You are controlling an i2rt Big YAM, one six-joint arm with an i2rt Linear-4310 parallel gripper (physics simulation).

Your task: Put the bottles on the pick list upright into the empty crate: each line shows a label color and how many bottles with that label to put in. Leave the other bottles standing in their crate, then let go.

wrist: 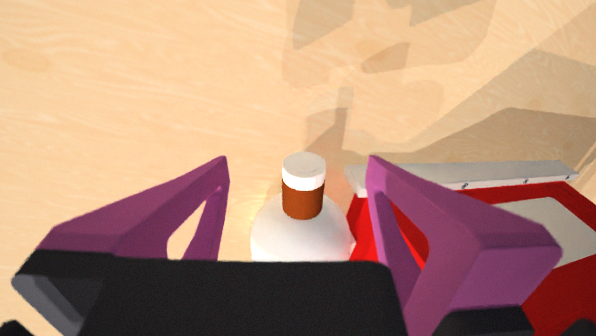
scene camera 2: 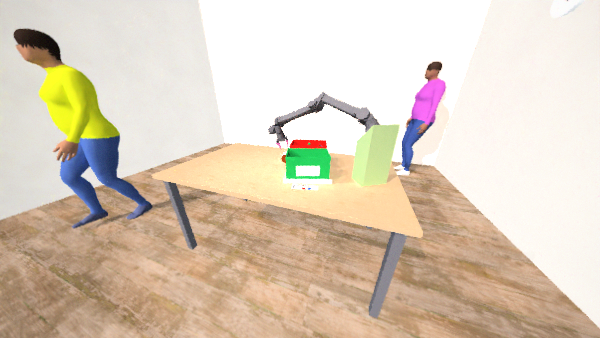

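Where they show: gripper, between the fingertips: (wrist: 297, 167) (scene camera 2: 284, 148); arm's base, origin of its link: (scene camera 2: 374, 133).
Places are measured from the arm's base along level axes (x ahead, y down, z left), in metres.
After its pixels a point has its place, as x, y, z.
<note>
My gripper (scene camera 2: 283, 146) @(0.706, 0.243, -0.271) (wrist: 297, 167) @(0.706, 0.243, -0.271) is open, its two purple fingers spread on either side of a bottle with a white cap, brown neck and white rounded body (wrist: 300, 232) @(0.675, 0.258, -0.215). The fingers do not visibly touch it, and its lower part is hidden by the gripper body. This bottle is outside the red crate (scene camera 2: 308, 144) (wrist: 555, 282) @(0.510, 0.185, -0.250), close beside its wall. In the scene view a small brown-red shape (scene camera 2: 284, 158) @(0.637, 0.272, -0.105) shows below the fingers. The green crate (scene camera 2: 321, 172) @(0.277, 0.240, 0.128) stands in front of the red one; its inside is mostly hidden. The pick list (scene camera 2: 305, 187) @(0.352, 0.312, 0.220) lies in front, too small to read.
A white bar (scene camera 2: 325, 181) @(0.247, 0.297, 0.131) runs along the green crate's front, and another pale bar (wrist: 462, 176) @(0.518, 0.291, -0.260) lies along the red crate. A tall light-green block (scene camera 2: 372, 157) @(-0.004, 0.124, 0.073) stands on the table (scene camera 2: 225, 170) @(0.995, 0.314, 0.179) right of the crates. Two people stand beyond the table, left and back right.
</note>
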